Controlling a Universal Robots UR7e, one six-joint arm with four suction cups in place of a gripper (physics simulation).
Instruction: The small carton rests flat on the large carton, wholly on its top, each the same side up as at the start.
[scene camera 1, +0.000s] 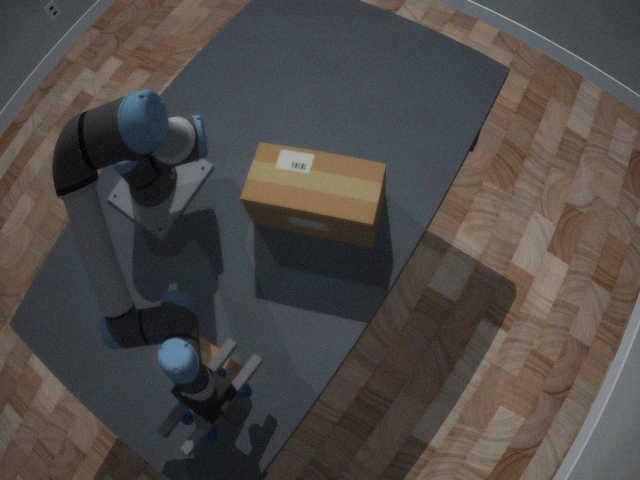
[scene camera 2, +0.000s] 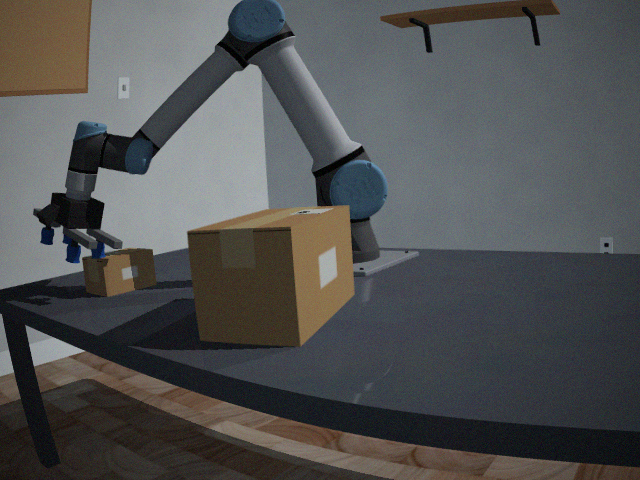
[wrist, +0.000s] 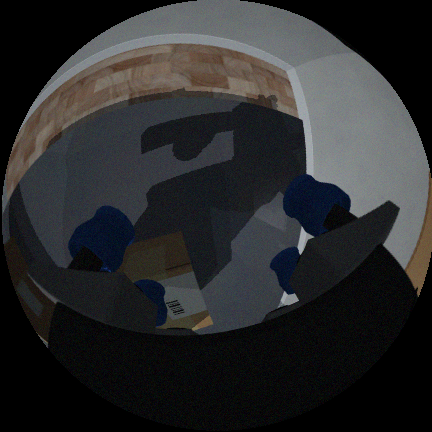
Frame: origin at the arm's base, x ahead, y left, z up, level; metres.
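Seen in the pictures: hand, its tool point: (scene camera 2: 70, 251) (wrist: 214, 251); arm's base, origin of its link: (scene camera 1: 153, 182).
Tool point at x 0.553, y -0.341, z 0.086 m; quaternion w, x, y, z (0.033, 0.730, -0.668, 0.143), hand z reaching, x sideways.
Note:
Pixels of each thing's top centre, then the offset from my tool point to it. Level surfaces: height alone.
- small carton, centre of its top: (wrist: 168, 314) (scene camera 2: 116, 253) (scene camera 1: 200, 360) 0.098 m back, 0.063 m left, 0.017 m down
- large carton, centre of its top: (scene camera 2: 276, 216) (scene camera 1: 313, 180) 0.122 m back, 0.543 m left, 0.059 m up
- dark table, height of its surface: 0.096 m down
The small carton (scene camera 1: 233, 365) (scene camera 2: 117, 276) (wrist: 150, 260) rests flat on the dark table, partly hidden under the tool in the scene camera 1 view; a white barcode label shows on its top in the wrist view. The large carton (scene camera 1: 330, 181) (scene camera 2: 247, 289) (wrist: 17, 270) stands apart from it on the table, with tape and a barcode label on top. My gripper (scene camera 1: 216, 404) (scene camera 2: 71, 244) (wrist: 215, 252) is open, its blue suction cups pointing down and holding nothing. It is low and off to one side of the small carton; one cup is at its top edge, contact unclear.
The dark table (scene camera 1: 310, 77) (scene camera 2: 465, 335) carries the arm's base plate (scene camera 1: 199, 178) (scene camera 2: 398, 258) beside the large carton. A table edge lies near the tool. A wall shelf (scene camera 2: 470, 12) hangs high on the wall.

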